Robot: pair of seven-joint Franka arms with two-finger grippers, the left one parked.
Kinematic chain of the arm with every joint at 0, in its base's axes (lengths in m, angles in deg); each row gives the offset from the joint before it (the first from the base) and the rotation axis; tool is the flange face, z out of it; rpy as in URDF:
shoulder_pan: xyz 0 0 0.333 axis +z
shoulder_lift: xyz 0 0 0 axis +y
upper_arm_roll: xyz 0 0 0.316 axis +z
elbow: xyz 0.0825 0 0 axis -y
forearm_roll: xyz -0.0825 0 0.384 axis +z
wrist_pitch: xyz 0 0 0 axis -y
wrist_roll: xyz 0.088 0 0 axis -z
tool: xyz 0 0 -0.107 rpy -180 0 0
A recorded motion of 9 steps. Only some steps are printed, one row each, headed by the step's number.
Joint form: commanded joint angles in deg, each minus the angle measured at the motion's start. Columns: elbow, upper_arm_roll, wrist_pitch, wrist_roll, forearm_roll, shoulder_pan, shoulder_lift.
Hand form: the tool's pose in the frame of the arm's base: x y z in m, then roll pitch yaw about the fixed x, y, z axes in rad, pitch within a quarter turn. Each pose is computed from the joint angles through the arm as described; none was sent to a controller.
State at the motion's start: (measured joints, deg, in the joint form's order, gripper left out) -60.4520 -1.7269 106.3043 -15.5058 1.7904 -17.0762 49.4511
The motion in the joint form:
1: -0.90 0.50 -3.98 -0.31 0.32 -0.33 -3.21
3: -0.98 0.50 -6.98 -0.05 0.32 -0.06 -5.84
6: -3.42 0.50 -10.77 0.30 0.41 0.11 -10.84
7: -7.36 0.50 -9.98 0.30 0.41 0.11 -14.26
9: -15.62 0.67 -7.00 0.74 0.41 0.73 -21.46
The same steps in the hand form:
1: 0.7172 -0.2331 0.3400 -3.0975 0.0830 -0.0510
3: 0.7114 -0.2274 0.3698 -3.0947 0.0904 -0.0495
6: 0.6949 -0.2198 0.4092 -3.0862 0.1105 -0.0512
7: 0.6837 -0.2167 0.4213 -3.0866 0.1058 -0.0525
9: 0.6626 -0.2014 0.4462 -3.0927 0.0730 -0.0502

